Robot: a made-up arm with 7 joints.
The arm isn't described. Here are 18 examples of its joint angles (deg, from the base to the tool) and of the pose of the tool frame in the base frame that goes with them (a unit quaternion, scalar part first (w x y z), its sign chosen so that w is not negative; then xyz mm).
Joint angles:
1: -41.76 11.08 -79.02 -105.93 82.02 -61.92 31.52
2: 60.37 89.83 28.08 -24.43 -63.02 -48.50 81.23
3: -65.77 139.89 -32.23 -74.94 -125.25 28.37 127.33
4: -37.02 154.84 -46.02 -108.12 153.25 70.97 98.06
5: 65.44 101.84 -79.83 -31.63 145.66 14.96 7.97
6: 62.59 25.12 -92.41 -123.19 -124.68 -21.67 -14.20
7: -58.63 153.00 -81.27 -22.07 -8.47 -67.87 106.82
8: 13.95 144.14 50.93 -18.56 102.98 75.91 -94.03
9: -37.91 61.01 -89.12 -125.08 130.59 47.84 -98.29
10: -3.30 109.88 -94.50 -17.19 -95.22 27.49 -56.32
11: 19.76 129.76 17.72 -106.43 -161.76 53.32 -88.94
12: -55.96 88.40 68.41 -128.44 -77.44 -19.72 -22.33
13: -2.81 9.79 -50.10 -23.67 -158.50 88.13 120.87
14: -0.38 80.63 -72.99 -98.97 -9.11 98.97 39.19
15: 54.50 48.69 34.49 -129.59 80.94 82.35 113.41
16: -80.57 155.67 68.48 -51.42 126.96 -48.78 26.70
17: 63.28 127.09 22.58 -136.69 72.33 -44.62 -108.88
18: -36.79 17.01 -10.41 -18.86 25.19 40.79 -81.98
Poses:
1: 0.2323 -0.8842 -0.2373 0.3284 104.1 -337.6 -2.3
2: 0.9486 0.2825 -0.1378 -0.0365 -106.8 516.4 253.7
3: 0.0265 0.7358 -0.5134 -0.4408 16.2 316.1 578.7
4: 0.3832 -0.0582 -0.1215 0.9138 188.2 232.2 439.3
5: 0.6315 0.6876 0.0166 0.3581 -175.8 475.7 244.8
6: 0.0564 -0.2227 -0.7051 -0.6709 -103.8 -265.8 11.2
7: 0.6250 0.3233 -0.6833 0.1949 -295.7 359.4 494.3
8: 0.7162 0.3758 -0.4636 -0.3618 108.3 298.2 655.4
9: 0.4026 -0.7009 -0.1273 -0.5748 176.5 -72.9 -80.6
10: 0.3453 0.1839 -0.7717 0.5013 11.8 509.4 312.9
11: 0.6550 -0.4804 -0.4599 -0.3586 338.6 151.3 299.9
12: 0.3301 -0.9438 -0.0043 -0.0128 -150.0 125.5 434.7
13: 0.3539 0.0293 -0.8349 -0.4205 96.9 5.3 -343.5
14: 0.7611 0.5979 -0.0459 -0.2475 74.3 188.2 -151.8
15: 0.3832 -0.0081 0.0084 0.9236 153.2 201.8 81.3
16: 0.7329 0.5024 0.2700 0.3710 -475.8 102.0 408.5
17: 0.0766 0.0909 -0.6102 -0.7833 230.8 117.5 57.6
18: 0.8270 -0.0188 -0.1722 -0.5348 342.8 77.6 -177.7
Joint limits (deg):
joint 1: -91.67..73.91
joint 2: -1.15..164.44
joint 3: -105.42..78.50
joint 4: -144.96..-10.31
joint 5: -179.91..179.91
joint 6: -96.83..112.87
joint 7: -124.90..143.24
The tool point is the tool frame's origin. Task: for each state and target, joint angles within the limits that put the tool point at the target. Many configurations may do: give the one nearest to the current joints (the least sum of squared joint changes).
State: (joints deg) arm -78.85 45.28 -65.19 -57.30 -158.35 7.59 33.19
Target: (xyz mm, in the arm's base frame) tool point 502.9 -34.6 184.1
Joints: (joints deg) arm -82.15 31.66 -70.39 -31.31 -146.64 -11.09 37.00
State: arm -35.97 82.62 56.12 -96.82 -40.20 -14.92 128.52
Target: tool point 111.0 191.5 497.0
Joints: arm -33.65 88.25 47.71 -106.35 -39.33 -13.84 128.95
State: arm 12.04 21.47 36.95 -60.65 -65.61 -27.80 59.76
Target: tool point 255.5 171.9 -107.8
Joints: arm 1.10 9.85 28.07 -88.72 -65.37 -25.85 61.42
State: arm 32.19 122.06 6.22 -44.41 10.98 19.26 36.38
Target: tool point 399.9 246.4 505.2
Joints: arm 51.17 163.44 5.61 -28.19 1.49 -15.92 25.71
